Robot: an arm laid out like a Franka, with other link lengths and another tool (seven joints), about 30 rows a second.
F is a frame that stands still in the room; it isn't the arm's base.
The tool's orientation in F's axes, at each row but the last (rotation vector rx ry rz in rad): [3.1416, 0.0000, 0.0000]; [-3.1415, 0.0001, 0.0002]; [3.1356, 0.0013, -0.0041]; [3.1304, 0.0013, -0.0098]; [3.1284, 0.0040, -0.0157]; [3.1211, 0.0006, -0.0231]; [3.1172, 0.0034, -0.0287]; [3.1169, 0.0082, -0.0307]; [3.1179, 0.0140, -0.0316]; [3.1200, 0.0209, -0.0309]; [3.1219, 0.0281, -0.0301]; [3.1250, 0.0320, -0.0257]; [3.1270, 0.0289, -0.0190]
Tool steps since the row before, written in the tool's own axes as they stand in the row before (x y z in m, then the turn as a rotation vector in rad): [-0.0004, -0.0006, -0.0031, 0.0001, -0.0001, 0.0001]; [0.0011, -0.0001, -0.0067, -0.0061, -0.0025, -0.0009]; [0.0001, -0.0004, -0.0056, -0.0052, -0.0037, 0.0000]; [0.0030, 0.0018, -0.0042, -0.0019, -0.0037, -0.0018]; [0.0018, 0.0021, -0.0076, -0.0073, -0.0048, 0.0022]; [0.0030, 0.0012, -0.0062, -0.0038, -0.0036, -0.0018]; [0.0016, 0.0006, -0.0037, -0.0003, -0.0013, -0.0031]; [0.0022, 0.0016, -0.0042, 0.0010, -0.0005, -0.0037]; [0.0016, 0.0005, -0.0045, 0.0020, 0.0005, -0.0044]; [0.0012, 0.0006, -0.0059, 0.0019, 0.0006, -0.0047]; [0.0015, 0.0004, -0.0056, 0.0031, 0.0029, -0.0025]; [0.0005, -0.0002, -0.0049, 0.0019, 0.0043, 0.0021]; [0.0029, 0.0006, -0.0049, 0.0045, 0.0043, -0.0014]
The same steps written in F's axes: [-0.0004, 0.0006, 0.0031, 0.0001, 0.0001, -0.0001]; [0.0011, 0.0001, 0.0067, -0.0061, 0.0025, 0.0009]; [0.0001, 0.0004, 0.0056, -0.0052, 0.0037, 0.0000]; [0.0030, -0.0018, 0.0042, -0.0019, 0.0037, 0.0018]; [0.0019, -0.0020, 0.0076, -0.0073, 0.0048, -0.0022]; [0.0031, -0.0011, 0.0062, -0.0038, 0.0036, 0.0018]; [0.0017, -0.0005, 0.0037, -0.0002, 0.0014, 0.0031]; [0.0023, -0.0015, 0.0042, 0.0011, 0.0006, 0.0037]; [0.0017, -0.0004, 0.0045, 0.0021, -0.0004, 0.0044]; [0.0013, -0.0005, 0.0059, 0.0020, -0.0005, 0.0047]; [0.0016, -0.0003, 0.0056, 0.0032, -0.0028, 0.0025]; [0.0006, 0.0003, 0.0049, 0.0020, -0.0043, -0.0021]; [0.0030, -0.0005, 0.0049, 0.0046, -0.0042, 0.0014]
